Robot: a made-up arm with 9 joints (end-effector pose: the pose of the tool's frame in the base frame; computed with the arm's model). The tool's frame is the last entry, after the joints. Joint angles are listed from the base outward.
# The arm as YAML. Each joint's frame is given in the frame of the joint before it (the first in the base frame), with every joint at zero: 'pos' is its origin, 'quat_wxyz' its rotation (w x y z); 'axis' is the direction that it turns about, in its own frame. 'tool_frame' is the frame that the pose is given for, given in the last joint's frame.
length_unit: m
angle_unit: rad
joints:
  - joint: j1
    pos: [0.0, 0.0, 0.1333]
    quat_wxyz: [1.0, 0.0, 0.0, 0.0]
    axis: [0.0, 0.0, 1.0]
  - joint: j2
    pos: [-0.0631, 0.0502, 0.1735]
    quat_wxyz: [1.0, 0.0, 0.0, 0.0]
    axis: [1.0, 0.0, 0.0]
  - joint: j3
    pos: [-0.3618, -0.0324, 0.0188]
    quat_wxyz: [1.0, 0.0, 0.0, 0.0]
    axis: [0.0, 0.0, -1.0]
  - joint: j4
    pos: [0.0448, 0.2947, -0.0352]
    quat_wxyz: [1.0, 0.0, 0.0, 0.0]
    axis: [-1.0, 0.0, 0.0]
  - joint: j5
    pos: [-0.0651, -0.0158, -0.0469]
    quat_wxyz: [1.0, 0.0, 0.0, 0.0]
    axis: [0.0, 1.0, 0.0]
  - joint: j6
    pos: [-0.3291, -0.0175, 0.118]
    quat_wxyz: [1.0, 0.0, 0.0, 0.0]
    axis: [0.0, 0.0, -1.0]
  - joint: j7
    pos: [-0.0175, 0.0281, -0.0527]
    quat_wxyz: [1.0, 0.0, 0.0, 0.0]
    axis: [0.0, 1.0, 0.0]
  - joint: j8
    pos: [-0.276, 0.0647, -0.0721]
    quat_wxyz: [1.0, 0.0, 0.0, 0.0]
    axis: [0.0, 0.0, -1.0]
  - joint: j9
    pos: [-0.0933, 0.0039, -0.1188]
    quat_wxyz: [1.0, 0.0, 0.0, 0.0]
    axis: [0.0, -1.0, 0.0]
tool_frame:
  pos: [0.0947, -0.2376, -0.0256]
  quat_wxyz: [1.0, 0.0, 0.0, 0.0]
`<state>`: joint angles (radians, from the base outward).
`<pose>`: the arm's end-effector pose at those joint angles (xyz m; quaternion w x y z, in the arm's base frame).
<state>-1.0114 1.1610 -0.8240 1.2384 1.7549 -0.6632 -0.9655 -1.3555 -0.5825</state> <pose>-0.3108 0.8194 0.4940 0.8777 -0.0140 0.1088 0.4666</pose>
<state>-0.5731 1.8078 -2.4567 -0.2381 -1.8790 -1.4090 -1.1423 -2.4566 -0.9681</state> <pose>-0.5386 1.0417 0.0791 0.2161 0.0523 0.2316 0.9471</pose>
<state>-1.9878 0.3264 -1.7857 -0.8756 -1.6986 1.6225 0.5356 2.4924 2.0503</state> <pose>0.0788 0.9305 0.3881 0.4723 0.0572 0.5703 -0.6696</pose>
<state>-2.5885 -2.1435 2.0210 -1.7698 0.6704 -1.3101 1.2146 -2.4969 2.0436</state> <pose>0.0817 0.4017 0.1027 0.6904 0.5390 -0.2285 -0.4250</pose>
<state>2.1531 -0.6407 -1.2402 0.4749 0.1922 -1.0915 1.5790 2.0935 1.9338</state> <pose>0.5972 -0.9654 0.9159 0.8026 -0.2848 0.5027 -0.1483</pose>
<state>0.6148 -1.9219 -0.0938 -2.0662 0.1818 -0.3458 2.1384 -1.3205 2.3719</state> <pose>-0.5008 -0.6289 0.2799 0.8518 0.4485 0.2629 -0.0650</pose>
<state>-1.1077 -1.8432 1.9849 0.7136 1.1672 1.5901 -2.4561 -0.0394 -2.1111</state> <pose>0.4716 0.4399 0.0457 0.8189 0.0587 0.1443 0.5524</pose>
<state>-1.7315 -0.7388 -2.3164 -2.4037 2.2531 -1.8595 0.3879 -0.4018 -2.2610</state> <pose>-0.3309 0.9008 0.4098 0.1488 0.0164 -0.8601 0.4876</pose>
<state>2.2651 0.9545 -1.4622 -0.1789 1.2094 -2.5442 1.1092 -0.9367 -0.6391</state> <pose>0.3083 -0.4910 0.2752 0.6218 -0.0312 0.5964 0.5066</pose>
